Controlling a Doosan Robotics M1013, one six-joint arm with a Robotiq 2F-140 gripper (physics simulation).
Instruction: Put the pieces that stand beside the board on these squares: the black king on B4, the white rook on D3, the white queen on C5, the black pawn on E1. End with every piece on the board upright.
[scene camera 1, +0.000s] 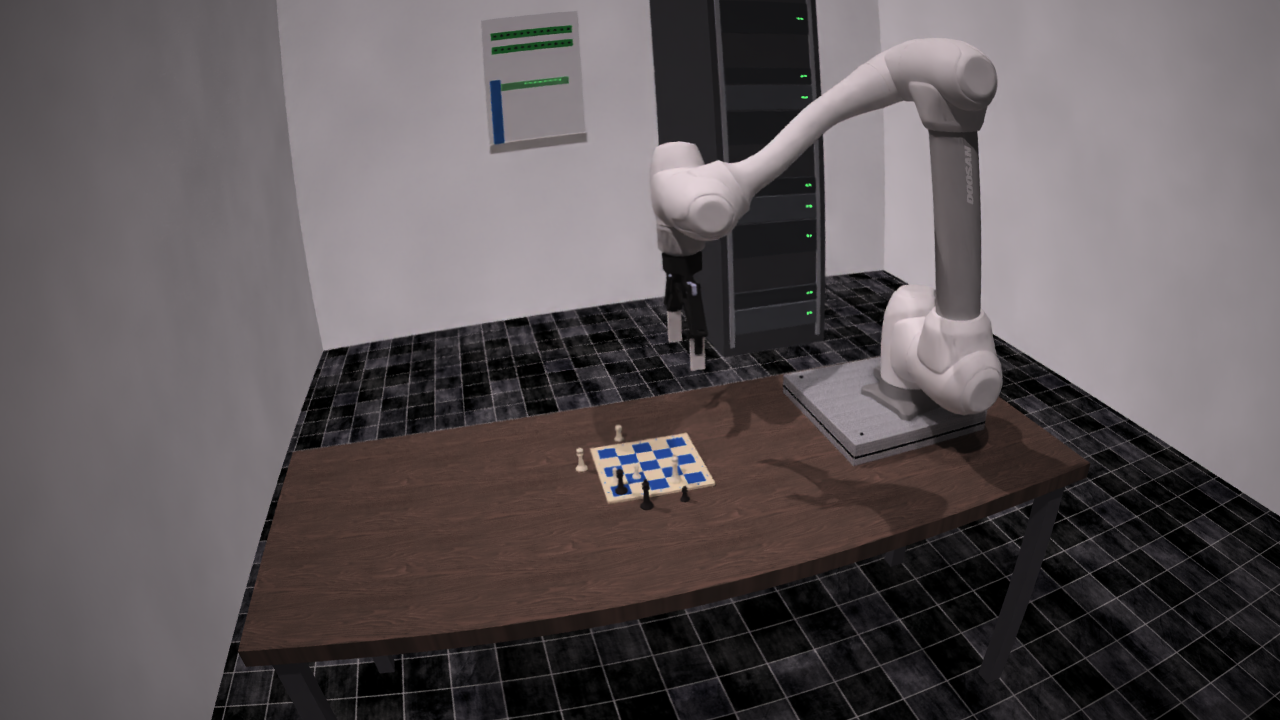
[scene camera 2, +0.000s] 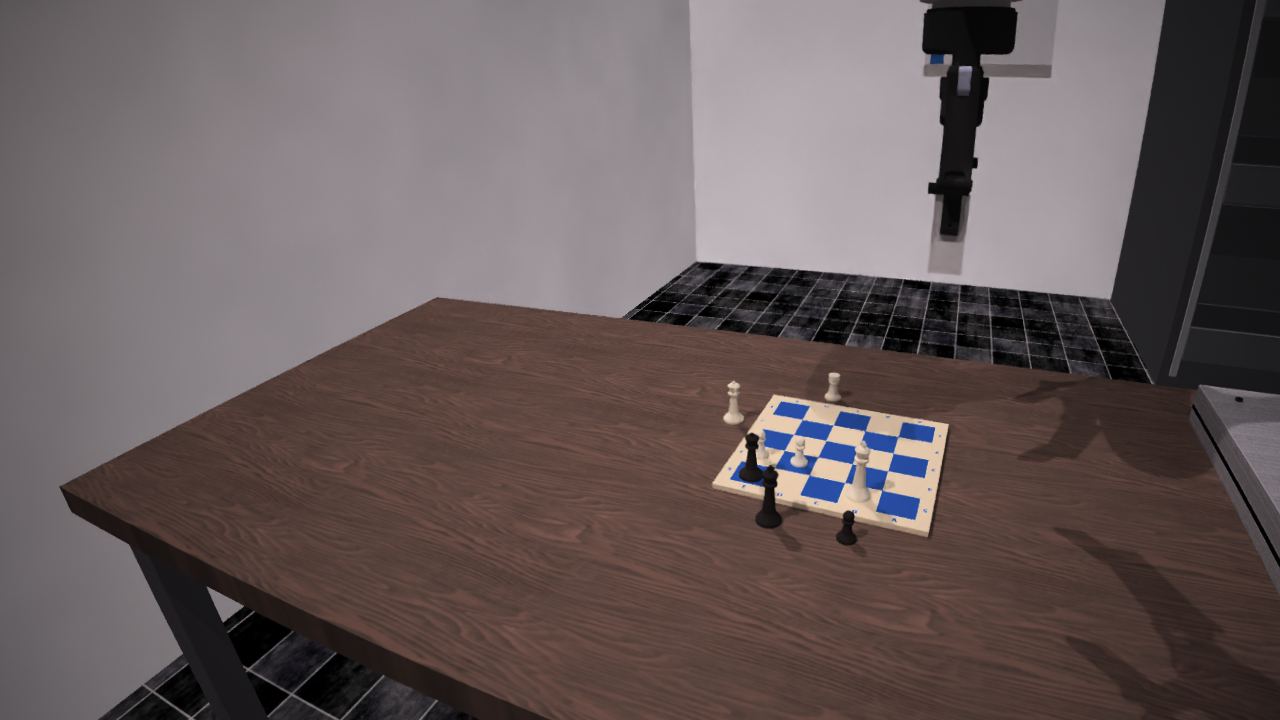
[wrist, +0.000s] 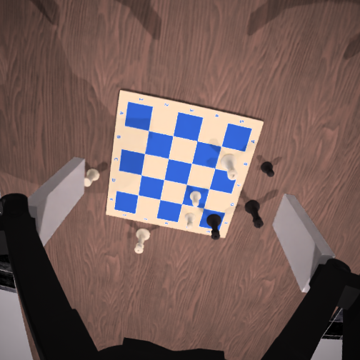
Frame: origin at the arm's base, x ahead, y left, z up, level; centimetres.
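Where they show: gripper, between the fingertips: (scene camera 1: 686, 354) (scene camera 2: 947, 250); arm's base, origin of its link: (scene camera 1: 908, 397).
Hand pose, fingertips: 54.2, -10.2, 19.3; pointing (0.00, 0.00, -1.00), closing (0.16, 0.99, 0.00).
Observation:
Each offset is from my fingertips to the top centre of the thing, as dx, dy, dz.
My gripper (scene camera 1: 685, 349) (scene camera 2: 947, 253) (wrist: 182, 193) is open and empty, high above the table and board. Beside the checkered board (scene camera 1: 705, 483) (scene camera 2: 935, 514) (wrist: 111, 195) stand the black king @[+14.9, +11.5, -18.1] (scene camera 1: 646, 495) (scene camera 2: 768, 498) (wrist: 254, 212) and black pawn @[+7.4, +12.9, -21.2] (scene camera 1: 684, 493) (scene camera 2: 846, 528) (wrist: 268, 168) along the 5 side, the white rook @[+9.6, -15.9, -21.1] (scene camera 1: 618, 433) (scene camera 2: 833, 387) (wrist: 91, 178) beyond the 1 side, and the white queen @[+21.4, -7.9, -19.1] (scene camera 1: 580, 460) (scene camera 2: 733, 403) (wrist: 142, 241) beyond the E side. All four are upright. B4, D3, C5 and E1 bear no piece.
On the board stand a tall white piece @[+6.4, +6.5, -17.5] (scene camera 2: 861, 472) (wrist: 229, 166) on B5, a white pawn @[+12.7, +1.5, -20.6] (scene camera 2: 799, 454) (wrist: 195, 198) on D4, a small white piece (wrist: 189, 220) on E4 and a tall black piece @[+17.5, +4.9, -18.5] (scene camera 2: 751, 458) (wrist: 214, 225) on E5, close to the black king.

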